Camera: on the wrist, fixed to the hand. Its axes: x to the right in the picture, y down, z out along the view.
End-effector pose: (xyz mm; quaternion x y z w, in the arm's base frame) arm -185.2 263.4 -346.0 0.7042 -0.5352 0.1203 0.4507
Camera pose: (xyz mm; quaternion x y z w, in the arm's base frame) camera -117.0 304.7 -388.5 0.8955 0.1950 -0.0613 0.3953
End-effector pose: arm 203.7 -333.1 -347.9 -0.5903 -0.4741 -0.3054 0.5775
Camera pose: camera 125.1 -376.3 -336.5 0.0288 -0.6884 -0.6452 0.3302
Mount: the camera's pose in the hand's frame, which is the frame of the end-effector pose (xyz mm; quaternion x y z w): -27.2 -81.2 -28.9 0.1159 0.1486 -0.6918 0.6971
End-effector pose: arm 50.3 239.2 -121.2 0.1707 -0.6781 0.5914 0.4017
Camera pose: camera 134.4 240.0 -88.2 0.5467 -0.2264 0.2383 0.7701
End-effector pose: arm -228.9 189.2 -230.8 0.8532 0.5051 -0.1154 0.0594
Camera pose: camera -308.6 211.6 -194.6 -0.2694 -0.9378 0.0533 0.2124
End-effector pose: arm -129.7 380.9 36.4 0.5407 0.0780 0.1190 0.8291
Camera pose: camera -154.1 367.2 -49.5 0.4014 0.5654 -0.4193 0.5860
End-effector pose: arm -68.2 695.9 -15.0 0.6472 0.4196 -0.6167 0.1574
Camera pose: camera -105.7 755.8 41.3 -0.2708 -0.6921 0.4912 0.4543
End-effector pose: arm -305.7 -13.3 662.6 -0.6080 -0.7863 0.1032 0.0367
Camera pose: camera -370.4 -55.5 709.5 0.1090 -0.9513 0.0473 0.2843
